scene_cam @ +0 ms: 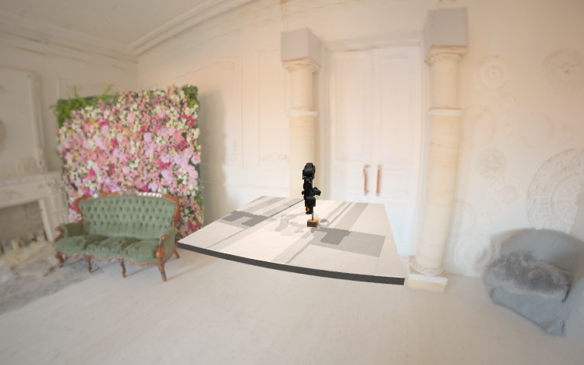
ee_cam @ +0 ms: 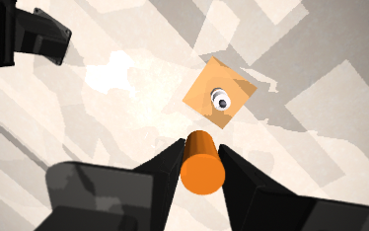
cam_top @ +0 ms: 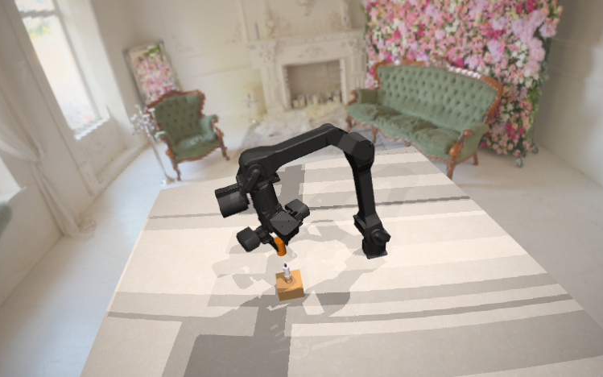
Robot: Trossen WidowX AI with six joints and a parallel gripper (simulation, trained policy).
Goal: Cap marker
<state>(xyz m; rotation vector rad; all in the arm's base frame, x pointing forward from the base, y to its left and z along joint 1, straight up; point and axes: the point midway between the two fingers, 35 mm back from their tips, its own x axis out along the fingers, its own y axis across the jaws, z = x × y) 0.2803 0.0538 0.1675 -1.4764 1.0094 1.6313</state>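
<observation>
My gripper tip is 110 mm above the holder block and 30 mm to the right of it. Round my gripper tip: orange cap 10 mm to the right.
</observation>
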